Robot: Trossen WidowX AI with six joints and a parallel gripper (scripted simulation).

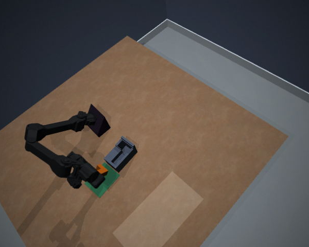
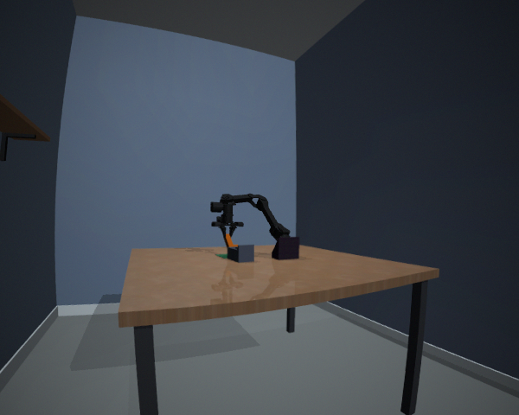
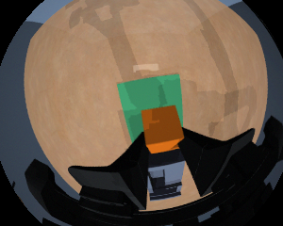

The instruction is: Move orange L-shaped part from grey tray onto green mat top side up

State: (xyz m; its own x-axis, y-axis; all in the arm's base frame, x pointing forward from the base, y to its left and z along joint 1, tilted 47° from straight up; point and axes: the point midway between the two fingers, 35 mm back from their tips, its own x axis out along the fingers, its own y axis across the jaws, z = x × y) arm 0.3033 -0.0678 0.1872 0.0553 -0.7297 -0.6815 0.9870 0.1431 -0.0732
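The green mat is 1 cm behind my gripper tip, 2 cm to the left of it and 12 cm below it. The rest, counted from my gripper tip: orange L-shaped part 2 cm behind, 3 cm to the left, 3 cm below.
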